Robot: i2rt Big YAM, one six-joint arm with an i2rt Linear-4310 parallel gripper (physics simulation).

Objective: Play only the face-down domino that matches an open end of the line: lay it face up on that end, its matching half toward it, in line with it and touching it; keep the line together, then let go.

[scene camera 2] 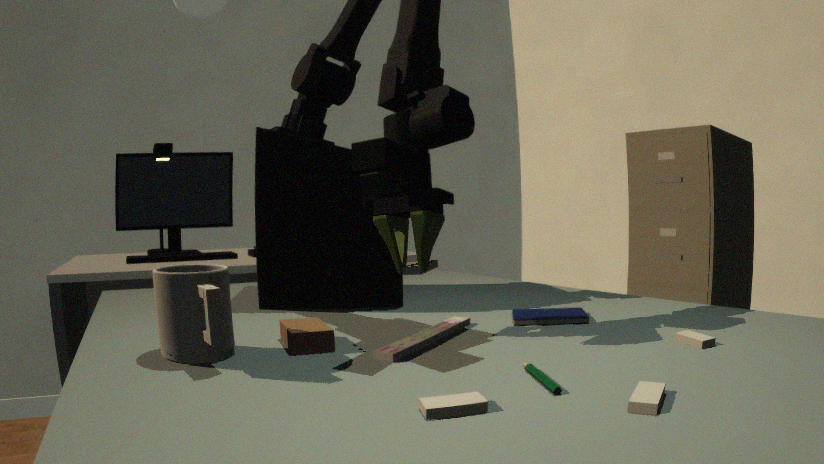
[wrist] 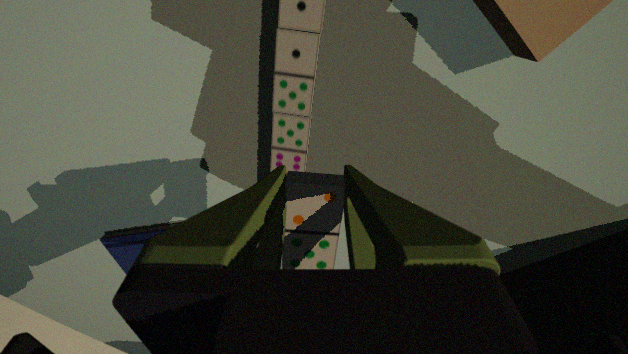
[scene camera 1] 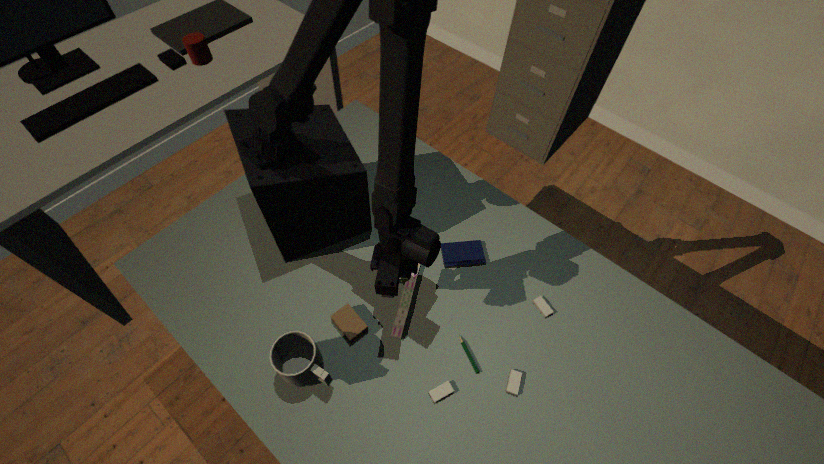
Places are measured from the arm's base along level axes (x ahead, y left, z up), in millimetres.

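Pixels of known places: gripper, fingertip midpoint: (scene camera 2: 412,273) (wrist: 315,177); arm's base, origin of the base link: (scene camera 2: 298,143) (scene camera 1: 273,150).
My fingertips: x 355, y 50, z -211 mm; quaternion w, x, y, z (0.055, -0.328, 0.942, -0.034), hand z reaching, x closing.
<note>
For each thing: its middle in the pictures, then the offset to it from my fingertips.
- face-up domino, body centre: (wrist: 311,226) (scene camera 2: 420,267) 19 mm left, 14 mm back, 6 mm up
- brown block, body centre: (scene camera 2: 305,334) (scene camera 1: 349,323) 137 mm right, 27 mm back, 71 mm down
- grey mug, body centre: (scene camera 2: 198,314) (scene camera 1: 304,364) 275 mm right, 8 mm back, 33 mm down
- blue book, body centre: (wrist: 165,257) (scene camera 2: 549,316) (scene camera 1: 462,253) 214 mm left, 32 mm ahead, 80 mm down
- green pencil, body centre: (scene camera 2: 538,375) (scene camera 1: 468,353) 18 mm left, 222 mm ahead, 81 mm down
My gripper (scene camera 2: 411,269) (wrist: 315,177) is shut on a face-up domino (scene camera 2: 417,265) (wrist: 302,211), held above the mat behind the line's far end. Its orange two half points toward the line; its green five half is nearer the gripper body. The line of dominoes (scene camera 1: 406,306) (scene camera 2: 427,338) (wrist: 305,65) lies straight; in the wrist view it shows black ones, green fives, then magenta pips partly hidden by a finger. Three face-down dominoes lie apart: one (scene camera 1: 543,306) (scene camera 2: 695,338) at right, one (scene camera 1: 514,382) (scene camera 2: 646,397) front right, one (scene camera 1: 442,391) (scene camera 2: 453,405) in front.
A brown block (scene camera 1: 349,322) (scene camera 2: 306,335) (wrist: 550,25) and a grey mug (scene camera 1: 295,360) (scene camera 2: 193,314) stand left of the line. A blue book (scene camera 1: 463,253) (scene camera 2: 550,316) (wrist: 122,248) lies right of its far end. A green pencil (scene camera 1: 469,355) (scene camera 2: 542,378) lies at front right.
</note>
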